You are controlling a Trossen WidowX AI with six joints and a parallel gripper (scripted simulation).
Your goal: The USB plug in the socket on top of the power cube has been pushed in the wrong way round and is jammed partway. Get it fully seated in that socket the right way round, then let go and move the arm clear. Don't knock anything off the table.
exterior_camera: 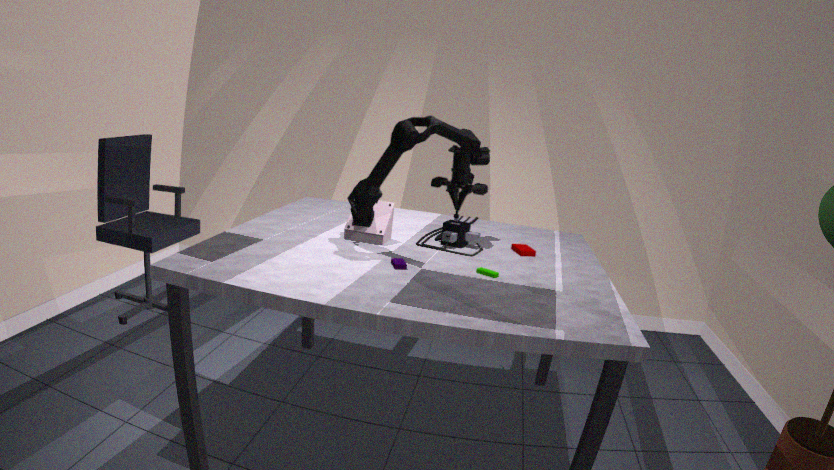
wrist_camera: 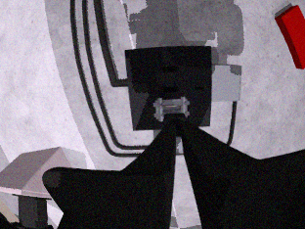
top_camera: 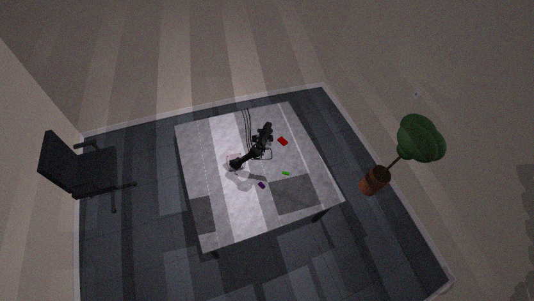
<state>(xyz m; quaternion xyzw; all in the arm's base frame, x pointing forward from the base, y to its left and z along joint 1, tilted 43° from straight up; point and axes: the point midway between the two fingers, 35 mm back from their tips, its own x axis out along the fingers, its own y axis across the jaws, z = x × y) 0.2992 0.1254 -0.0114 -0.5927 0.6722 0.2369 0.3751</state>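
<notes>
Right now my gripper tip is 5 cm above the USB socket. Round my gripper tip: green block (30 cm to the right, 14 cm ahead, 12 cm below); red block (25 cm ahead, 11 cm below, 4 cm to the left); grey USB plug (2 cm below).
</notes>
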